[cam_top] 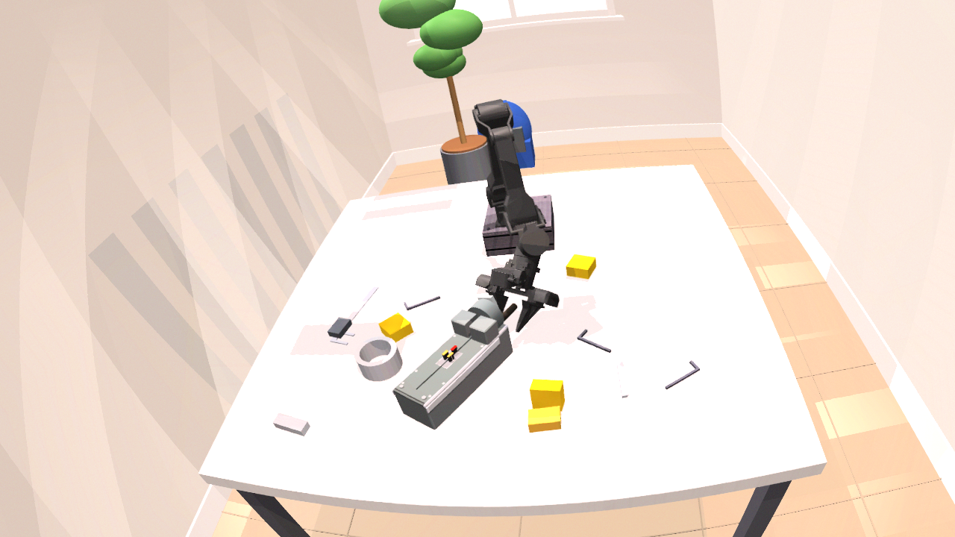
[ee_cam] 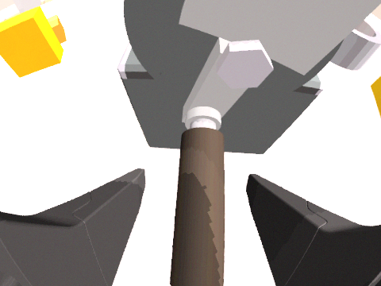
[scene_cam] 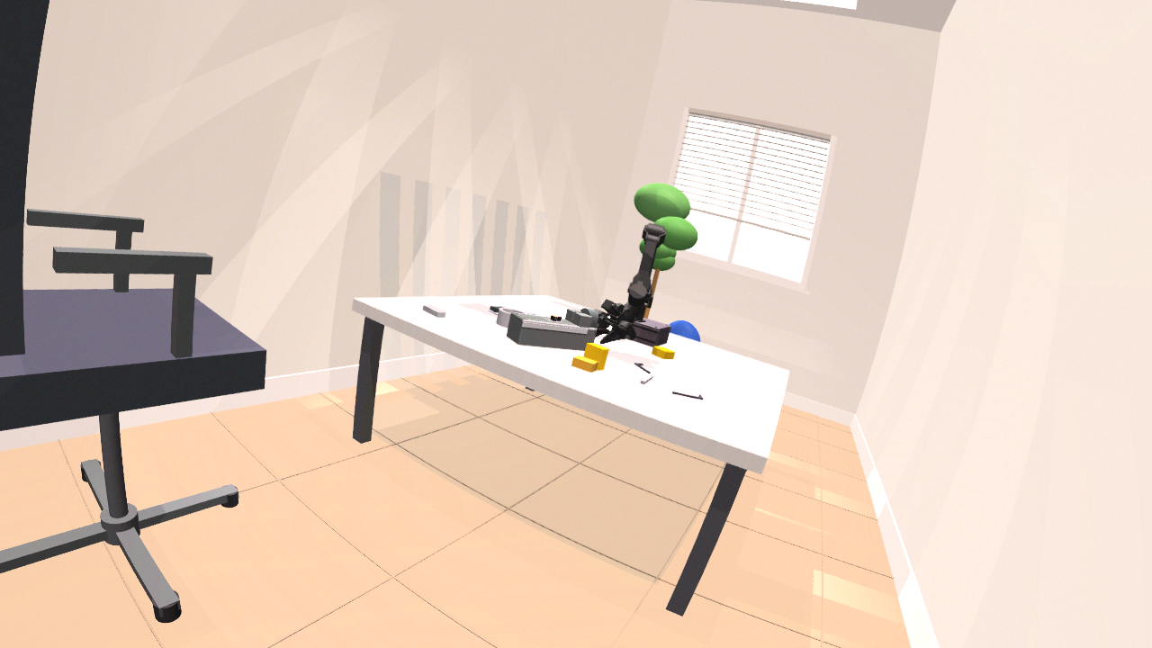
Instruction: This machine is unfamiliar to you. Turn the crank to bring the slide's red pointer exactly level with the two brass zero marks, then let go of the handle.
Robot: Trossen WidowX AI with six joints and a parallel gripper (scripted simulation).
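Now: the brown crank handle 30 mm above my gripper tip, 20 mm behind it and 10 mm to the left of it. Round my gripper tip: red pointer (130 mm ahead, 80 mm to the right, 50 mm above).
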